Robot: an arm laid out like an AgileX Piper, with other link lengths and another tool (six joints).
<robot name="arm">
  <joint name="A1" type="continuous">
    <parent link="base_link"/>
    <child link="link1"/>
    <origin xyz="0 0 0.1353"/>
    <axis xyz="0 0 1"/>
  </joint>
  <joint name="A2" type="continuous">
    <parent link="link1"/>
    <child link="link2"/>
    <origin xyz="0 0 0"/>
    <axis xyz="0 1 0"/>
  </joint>
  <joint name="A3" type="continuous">
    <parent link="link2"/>
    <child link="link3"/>
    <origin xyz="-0.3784 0 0.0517"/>
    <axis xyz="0 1 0"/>
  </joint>
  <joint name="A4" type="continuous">
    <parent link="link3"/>
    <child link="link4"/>
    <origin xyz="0.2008 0 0.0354"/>
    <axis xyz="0.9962 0 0.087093"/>
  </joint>
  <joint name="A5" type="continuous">
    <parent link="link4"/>
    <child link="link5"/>
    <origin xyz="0 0 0"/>
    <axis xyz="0 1 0"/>
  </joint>
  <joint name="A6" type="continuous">
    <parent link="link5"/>
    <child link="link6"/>
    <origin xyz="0.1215 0 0.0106"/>
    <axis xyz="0.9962 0 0.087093"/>
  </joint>
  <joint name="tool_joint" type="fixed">
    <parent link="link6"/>
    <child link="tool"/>
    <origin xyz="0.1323 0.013 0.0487" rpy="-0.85 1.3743 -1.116"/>
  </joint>
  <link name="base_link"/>
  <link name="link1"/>
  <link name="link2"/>
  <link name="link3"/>
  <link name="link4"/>
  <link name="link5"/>
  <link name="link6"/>
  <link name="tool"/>
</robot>
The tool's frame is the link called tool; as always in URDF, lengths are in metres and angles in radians. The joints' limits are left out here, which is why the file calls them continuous.
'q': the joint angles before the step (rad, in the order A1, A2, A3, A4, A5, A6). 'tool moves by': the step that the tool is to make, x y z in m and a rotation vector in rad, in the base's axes. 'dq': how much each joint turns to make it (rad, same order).
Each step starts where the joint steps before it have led.
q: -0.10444, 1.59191, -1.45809, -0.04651, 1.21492, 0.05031
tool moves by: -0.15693, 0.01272, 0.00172, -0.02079, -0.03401, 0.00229
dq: 0.00002, -0.43716, 0.39962, -0.01649, 0.00145, -0.00200
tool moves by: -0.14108, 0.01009, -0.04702, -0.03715, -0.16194, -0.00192
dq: 0.00002, -0.53308, 0.36282, -0.02014, 0.00533, 0.00002
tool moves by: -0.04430, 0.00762, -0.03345, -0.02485, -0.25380, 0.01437
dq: -0.00004, -0.37688, 0.16557, 0.00933, -0.04462, -0.01066
